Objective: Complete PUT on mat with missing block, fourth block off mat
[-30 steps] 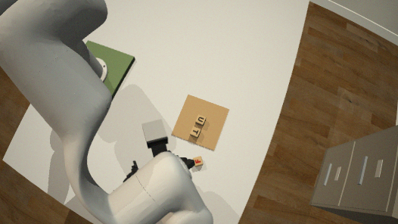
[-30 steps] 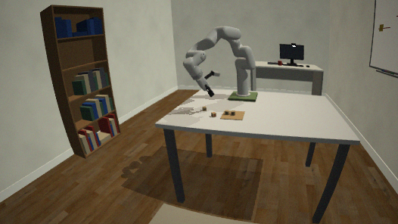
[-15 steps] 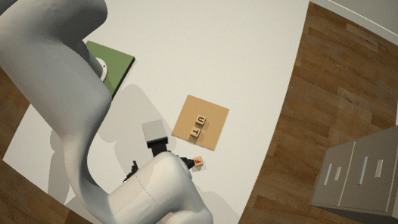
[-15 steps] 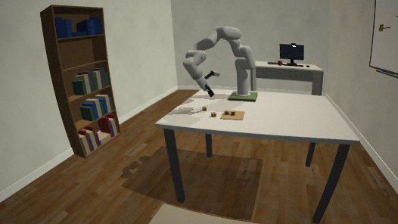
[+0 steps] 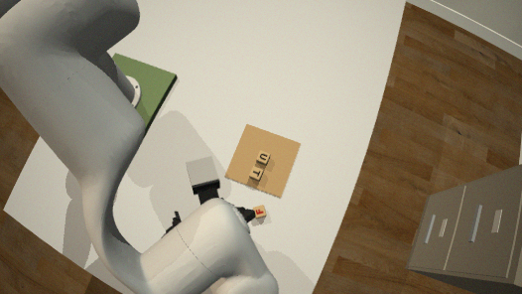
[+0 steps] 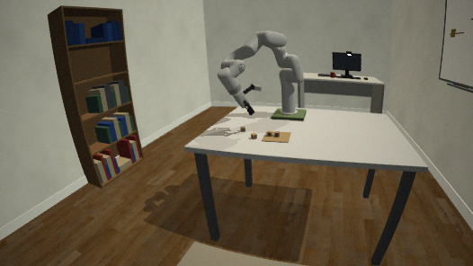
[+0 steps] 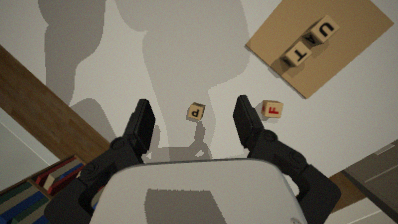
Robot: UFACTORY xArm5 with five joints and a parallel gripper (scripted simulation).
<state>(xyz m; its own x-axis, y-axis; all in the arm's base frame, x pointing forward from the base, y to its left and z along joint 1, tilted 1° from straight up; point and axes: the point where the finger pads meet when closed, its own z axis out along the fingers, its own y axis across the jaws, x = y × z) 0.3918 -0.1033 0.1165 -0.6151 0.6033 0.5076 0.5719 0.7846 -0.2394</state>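
The wooden block lies 10 mm ahead of my hand, 40 mm to the right of it and 120 mm below it. From my hand the other things lie so: mat 20 mm ahead, 180 mm to the left, 130 mm below; then F block 80 mm ahead, 70 mm to the left, 120 mm below.
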